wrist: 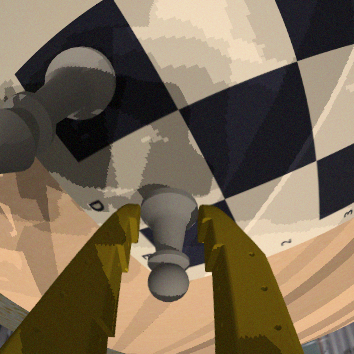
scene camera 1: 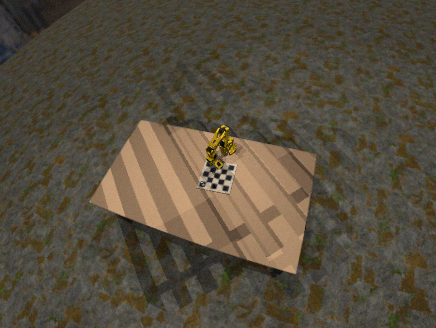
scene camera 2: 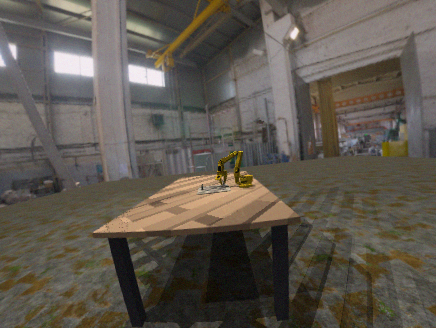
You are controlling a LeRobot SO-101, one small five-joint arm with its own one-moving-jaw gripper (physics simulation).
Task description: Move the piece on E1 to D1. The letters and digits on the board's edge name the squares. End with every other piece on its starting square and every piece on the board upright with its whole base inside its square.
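Frame: origin at the arm's base, x ahead, y left, z up, level; centimetres.
Seen in the pictures: hand, its tool point: point(wrist: 138, 218) point(scene camera 1: 214, 163) point(scene camera 2: 224, 184); arm's base, origin of its link: point(scene camera 1: 227, 151) point(scene camera 2: 242, 186).
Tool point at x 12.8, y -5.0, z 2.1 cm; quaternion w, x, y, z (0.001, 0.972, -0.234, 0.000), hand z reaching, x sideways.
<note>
Pixels of each thing's top centre, then the offset from my tool point to it. "pt": a spot on its surface instead. Level surfaces: height alone.
- grey pawn, centre of its top: point(wrist: 167, 300) dx +0.7, dy -0.5, dz +2.5 cm
- board, centre of its top: point(scene camera 1: 217, 175) point(scene camera 2: 213, 188) dx +7.7, dy +4.5, dz -1.5 cm
- larger grey piece, a spot on its surface: point(wrist: 77, 92) pt dx +0.5, dy +4.0, dz -0.1 cm
- wooden table, height of its surface: dz -2.1 cm
My gripper point(wrist: 169, 212) point(scene camera 1: 216, 164) point(scene camera 2: 223, 184) is shut on a grey pawn point(wrist: 168, 235). The jaws stand on its two sides, with its round head towards the camera. Its base shows over the lower part of the light D1 square, close to the dark E1 square, in the wrist view. I cannot tell whether the base touches the board point(wrist: 272, 205) point(scene camera 1: 234, 167) point(scene camera 2: 212, 190). The D and part of the E letter show on the edge. The pawn is too small to make out in the scene views.
A larger grey piece point(wrist: 77, 92) stands on the dark C1 square, to the left of the held pawn in the wrist view. A small dark piece point(scene camera 1: 202, 184) point(scene camera 2: 202, 187) stands at the board's far corner from the arm. The board lies on a wooden table point(scene camera 1: 165, 200) point(scene camera 2: 175, 217).
</note>
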